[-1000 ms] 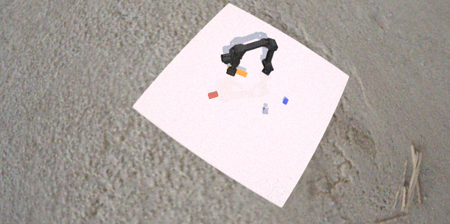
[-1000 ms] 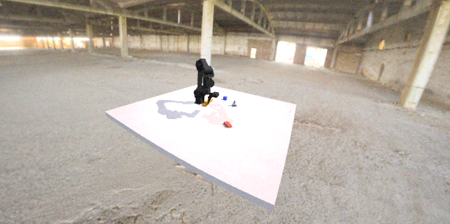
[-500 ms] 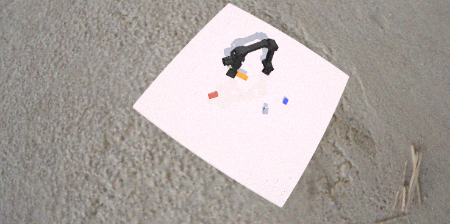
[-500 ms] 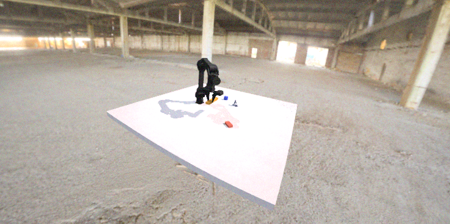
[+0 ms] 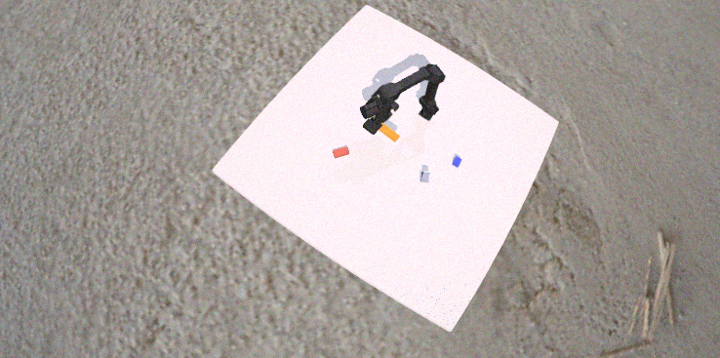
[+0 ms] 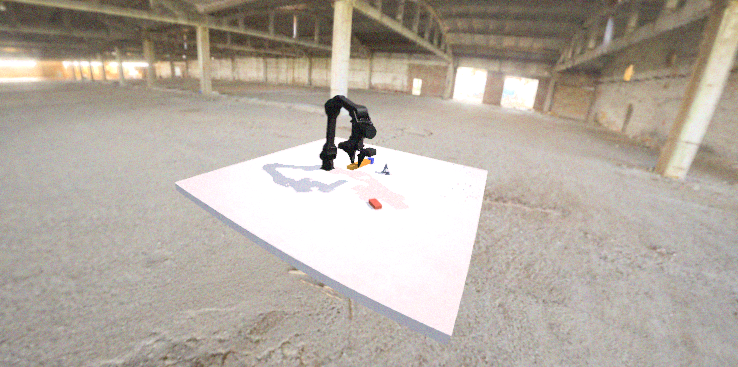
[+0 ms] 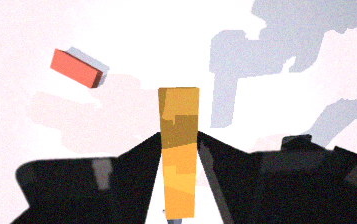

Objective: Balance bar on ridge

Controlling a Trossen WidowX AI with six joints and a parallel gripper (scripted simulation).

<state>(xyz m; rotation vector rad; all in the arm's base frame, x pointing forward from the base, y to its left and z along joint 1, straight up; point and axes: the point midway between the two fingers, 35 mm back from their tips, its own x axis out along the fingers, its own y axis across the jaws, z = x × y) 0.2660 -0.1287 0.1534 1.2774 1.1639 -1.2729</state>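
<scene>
The bar lies 3 cm to the left of my gripper tip. From my gripper tip the other things lie so: blue cube: 38 cm to the left, 12 cm behind, 10 cm below; red block: 16 cm ahead, 11 cm below, 9 cm to the right.
</scene>
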